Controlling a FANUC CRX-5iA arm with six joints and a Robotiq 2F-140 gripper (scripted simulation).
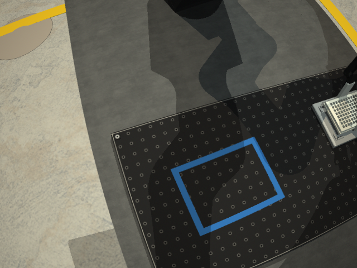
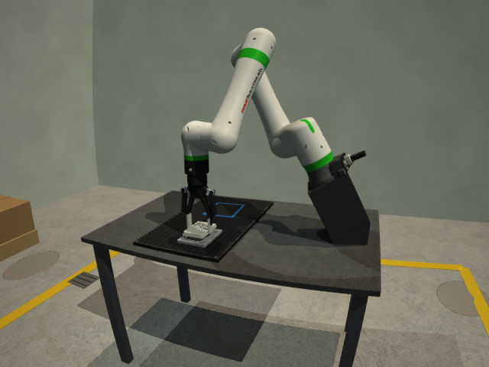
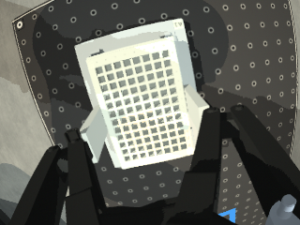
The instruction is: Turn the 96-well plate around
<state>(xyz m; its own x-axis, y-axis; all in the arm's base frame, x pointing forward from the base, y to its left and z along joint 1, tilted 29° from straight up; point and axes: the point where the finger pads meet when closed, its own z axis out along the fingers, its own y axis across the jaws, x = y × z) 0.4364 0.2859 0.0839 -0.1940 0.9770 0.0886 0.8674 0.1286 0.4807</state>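
Now: the white 96-well plate 2 cm below my hand. From my hand the other things lie so: dark table: 9 cm ahead, 19 cm to the right, 6 cm below; then grey plate nest N1: 5 cm below.
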